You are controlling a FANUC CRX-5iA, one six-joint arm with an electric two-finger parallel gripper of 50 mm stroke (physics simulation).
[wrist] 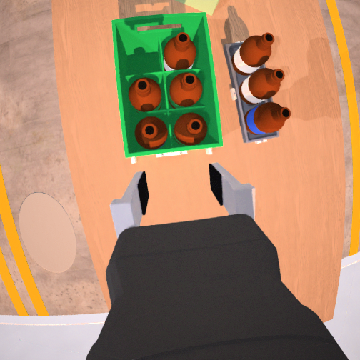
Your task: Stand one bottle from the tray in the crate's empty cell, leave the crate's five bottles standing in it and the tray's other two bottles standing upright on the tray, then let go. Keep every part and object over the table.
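Observation:
A green crate (217,116) stands at the upper middle of the wrist view. Five brown bottles stand in it, in two columns; its empty cell (142,55) is at the upper left. A narrow grey tray (242,117) lies to the right of the crate. It holds three brown bottles in a row: a white-labelled one (255,52) at the top, a white-labelled one (262,85) in the middle and a blue-labelled one (268,119) at the bottom. My gripper (178,179) is open and empty, below the crate's near wall in the view and apart from all bottles.
The wooden table (300,200) carries the crate and tray. A yellow-green item (202,5) shows partly at the top edge. The table's left edge borders a floor with yellow lines and a pale round patch (48,232). Shadows fall right of the tray.

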